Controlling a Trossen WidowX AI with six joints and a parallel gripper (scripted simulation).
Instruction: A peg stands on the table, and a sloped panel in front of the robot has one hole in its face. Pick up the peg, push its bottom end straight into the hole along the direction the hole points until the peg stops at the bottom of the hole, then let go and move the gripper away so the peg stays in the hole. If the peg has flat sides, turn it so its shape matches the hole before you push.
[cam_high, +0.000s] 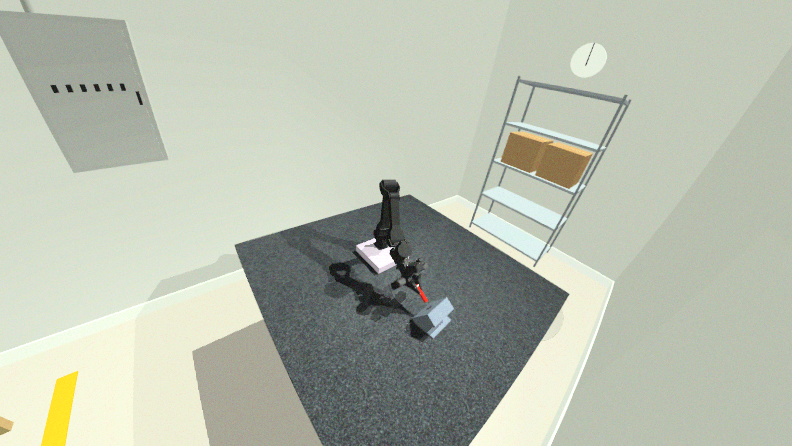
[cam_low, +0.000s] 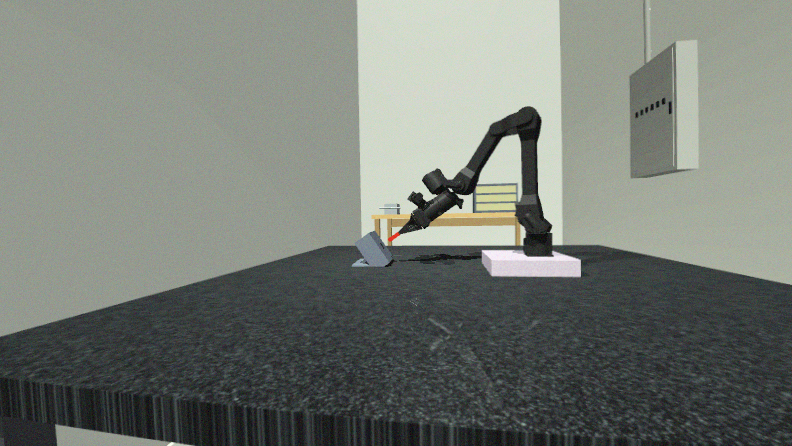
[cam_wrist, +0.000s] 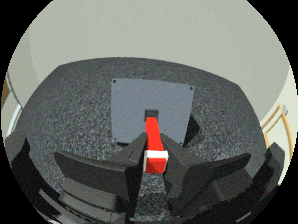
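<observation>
My gripper tip is 8 cm short of the sloped grey panel, 6 cm above it and 2 cm to the right of it. Also, from my gripper tip: red peg (1 cm behind, 1 cm above).
</observation>
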